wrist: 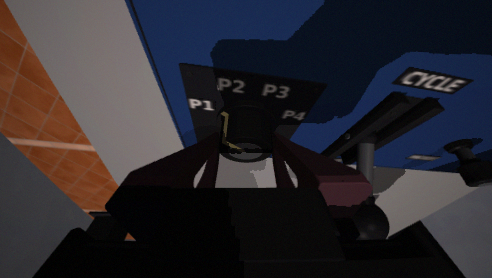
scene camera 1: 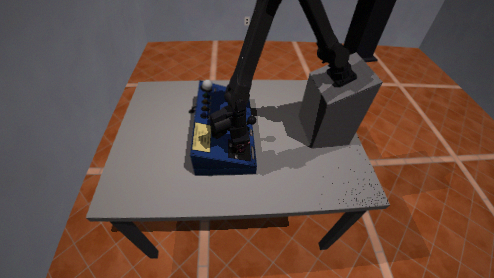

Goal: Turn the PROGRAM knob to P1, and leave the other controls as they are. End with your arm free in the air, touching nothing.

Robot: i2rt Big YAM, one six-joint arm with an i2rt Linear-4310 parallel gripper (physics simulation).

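Frame: origin at the arm's base, x back, y left, z down, level; metres.
Where they show: gripper, fingertip midpoint: [wrist: 245,138] [scene camera 1: 240,147]; arm's base at its link origin: [scene camera 1: 341,75].
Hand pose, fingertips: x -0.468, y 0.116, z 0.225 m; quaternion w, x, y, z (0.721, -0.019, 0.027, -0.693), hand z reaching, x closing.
Things, the pixels of their top centre, and the offset from my fingertips. "spot": a spot on its surface instead.
- PROGRAM knob at its top centre: [wrist: 246,154] dy +0.000, dx +0.003, dz -0.016 m
- P1 label at a spot on its surface: [wrist: 201,104] spot: dy +0.034, dx -0.025, dz +0.015 m
- dark dial plate at a spot on its surface: [wrist: 195,77] spot: dy +0.032, dx -0.049, dz +0.007 m
- lever with a dark ball, top centre: [wrist: 375,244] [scene camera 1: 252,116] dy -0.109, dx +0.077, dz -0.059 m
- CYCLE label at a spot on its surface: [wrist: 432,80] spot: dy -0.129, dx -0.043, dz +0.001 m
- dark control at a spot on its surface: [wrist: 472,162] spot: dy -0.226, dx +0.039, dz -0.005 m
- yellow note at a spot on its surface: [scene camera 1: 202,137] spot: dy -0.060, dx -0.149, dz -0.029 m
- white dome at a spot on its surface: [scene camera 1: 207,85] spot: dy -0.369, dx -0.085, dz -0.064 m
The PROGRAM knob [wrist: 252,122] is a round dark knob with a yellow pointer line on its left side, in the middle of the wrist view. The line's upper end is near the P1 label [wrist: 201,104]; P2, P3 and P4 also show on the dark dial plate [wrist: 195,77]. My gripper [wrist: 245,138] [scene camera 1: 240,146] is shut on the knob, one dark red finger at each side. In the scene view it is low over the near right part of the blue console [scene camera 1: 215,162] [wrist: 172,30], and the knob is mostly hidden there.
A lever with a dark ball [wrist: 372,222] [scene camera 1: 252,120] stands right of my gripper in the wrist view, near the CYCLE label [wrist: 432,80]. Another dark control [wrist: 472,162] is farther right. The console also bears a yellow note [scene camera 1: 202,137] and a white dome [scene camera 1: 207,85]. The arm's grey pedestal [scene camera 1: 337,117] stands right.
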